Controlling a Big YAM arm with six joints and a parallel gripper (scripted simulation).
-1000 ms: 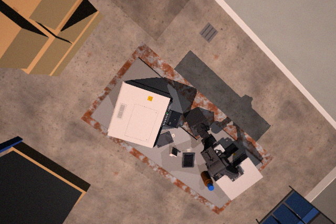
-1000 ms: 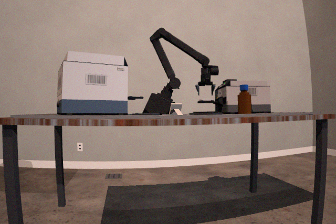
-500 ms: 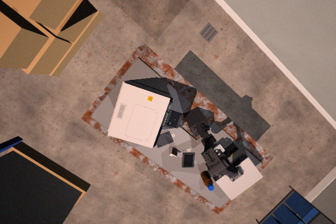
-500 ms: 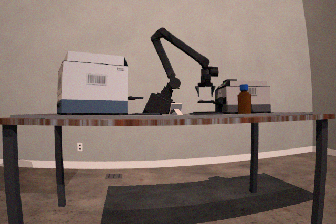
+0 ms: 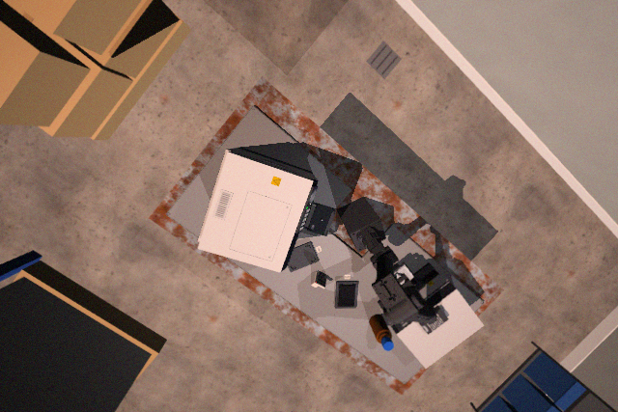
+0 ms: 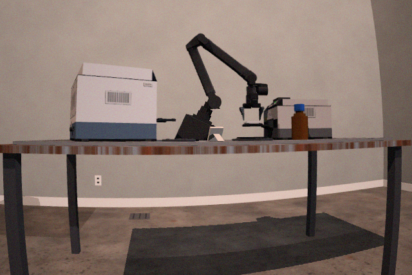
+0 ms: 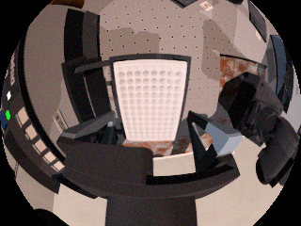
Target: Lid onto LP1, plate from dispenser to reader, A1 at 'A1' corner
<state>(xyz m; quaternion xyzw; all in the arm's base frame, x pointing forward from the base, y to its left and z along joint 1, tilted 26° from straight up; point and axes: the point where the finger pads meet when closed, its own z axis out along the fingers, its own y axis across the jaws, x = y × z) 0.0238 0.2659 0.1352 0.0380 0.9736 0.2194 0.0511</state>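
Right now my hand is 20 mm above the white well plate. Round my hand: brown capped bottle: 270 mm ahead, 200 mm to the left, 10 mm below; then plate lid: 290 mm ahead, 60 mm to the right, 110 mm below.
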